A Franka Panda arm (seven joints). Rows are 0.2 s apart.
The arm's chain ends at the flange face. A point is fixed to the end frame.
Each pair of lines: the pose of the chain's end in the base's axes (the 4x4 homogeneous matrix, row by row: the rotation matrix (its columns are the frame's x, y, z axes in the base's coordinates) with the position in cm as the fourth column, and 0 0 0 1 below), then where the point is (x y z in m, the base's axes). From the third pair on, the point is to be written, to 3 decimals.
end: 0.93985 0.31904 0.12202 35.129; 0.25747 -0.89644 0.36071 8.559; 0.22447 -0.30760 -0.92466 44.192; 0 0 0 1
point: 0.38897 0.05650 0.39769
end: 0.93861 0.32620 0.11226 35.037; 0.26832 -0.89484 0.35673 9.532; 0.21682 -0.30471 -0.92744 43.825; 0 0 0 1
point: 0.38806 0.06637 0.39394
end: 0.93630 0.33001 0.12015 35.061; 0.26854 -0.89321 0.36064 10.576; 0.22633 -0.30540 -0.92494 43.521; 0 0 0 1
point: 0.389 0.077 0.391
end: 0.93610 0.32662 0.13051 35.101; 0.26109 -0.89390 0.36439 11.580; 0.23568 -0.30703 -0.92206 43.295; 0 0 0 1
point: 0.389 0.087 0.389
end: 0.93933 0.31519 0.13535 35.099; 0.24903 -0.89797 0.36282 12.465; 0.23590 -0.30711 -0.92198 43.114; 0 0 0 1
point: 0.389 0.095 0.387
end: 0.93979 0.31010 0.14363 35.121; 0.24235 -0.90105 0.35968 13.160; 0.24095 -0.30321 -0.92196 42.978; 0 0 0 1
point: 0.389 0.102 0.386
